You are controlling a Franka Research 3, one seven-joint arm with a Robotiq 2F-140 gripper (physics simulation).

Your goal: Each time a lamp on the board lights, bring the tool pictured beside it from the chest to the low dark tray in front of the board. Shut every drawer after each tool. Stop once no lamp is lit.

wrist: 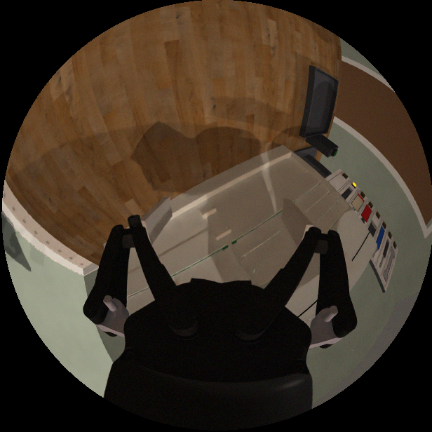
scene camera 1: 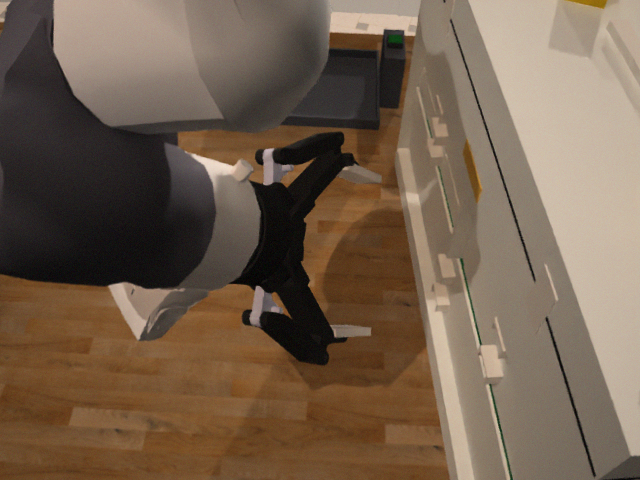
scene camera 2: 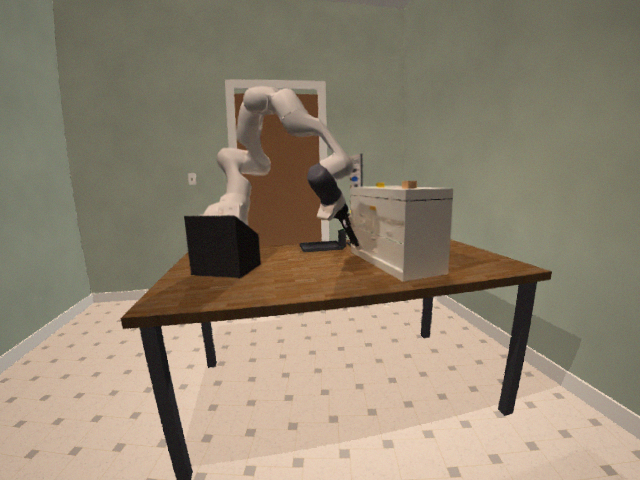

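My gripper is open, with nothing between its fingers. It is low in front of the white chest, its fingertips pointing at the front and apart from it. A thin green line runs along a seam above the lower handles; I cannot tell if that drawer is fully shut. The low dark tray is at the far end, partly hidden by the arm in scene camera 1. On the board, a yellow lamp is lit; its tool picture is too small to name.
A dark post with a green top stands between tray and chest. A yellow block and a brown block are on top of the chest. A black box stands on the table near the arm's base.
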